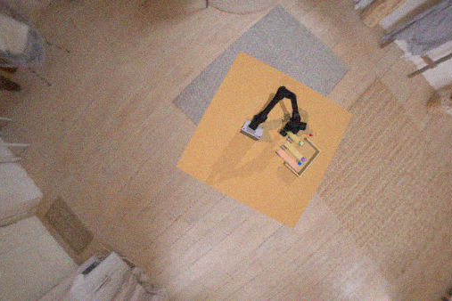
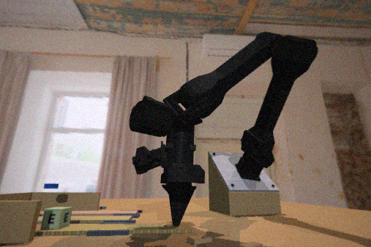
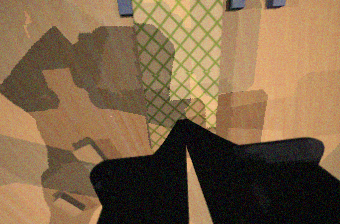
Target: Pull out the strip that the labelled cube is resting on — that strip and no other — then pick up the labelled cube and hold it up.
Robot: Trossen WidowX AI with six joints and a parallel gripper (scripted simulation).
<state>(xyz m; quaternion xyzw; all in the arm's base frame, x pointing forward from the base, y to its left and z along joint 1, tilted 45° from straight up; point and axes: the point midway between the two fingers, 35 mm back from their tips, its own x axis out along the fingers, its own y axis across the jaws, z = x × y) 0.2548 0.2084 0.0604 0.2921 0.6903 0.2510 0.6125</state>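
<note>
Now: gripper tip 10 cm short of the green cross-hatched strip and 1 cm to the left of it. From my gripper tip the other things lie so: cube: 20 cm ahead, 3 cm to the right, 2 cm above.
</note>
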